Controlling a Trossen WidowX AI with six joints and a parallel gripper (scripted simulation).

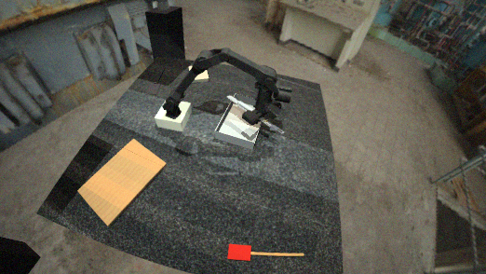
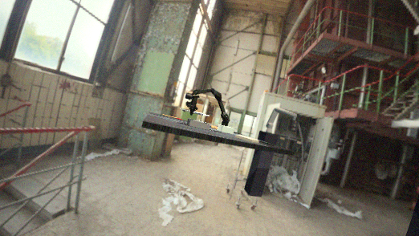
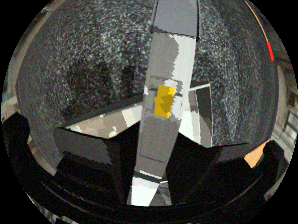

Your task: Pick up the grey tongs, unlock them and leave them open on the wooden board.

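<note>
Right now my gripper tip is 4 cm below the yellow lock piece, 3 cm short of it and 1 cm to the left of it. From my gripper tip the other things lie so: wooden board (48 cm to the right, 46 cm behind, 9 cm below); then roasting tin (8 cm behind, 7 cm below, 6 cm to the left); then cream pad (52 cm behind, 36 cm to the left, 8 cm below).
</note>
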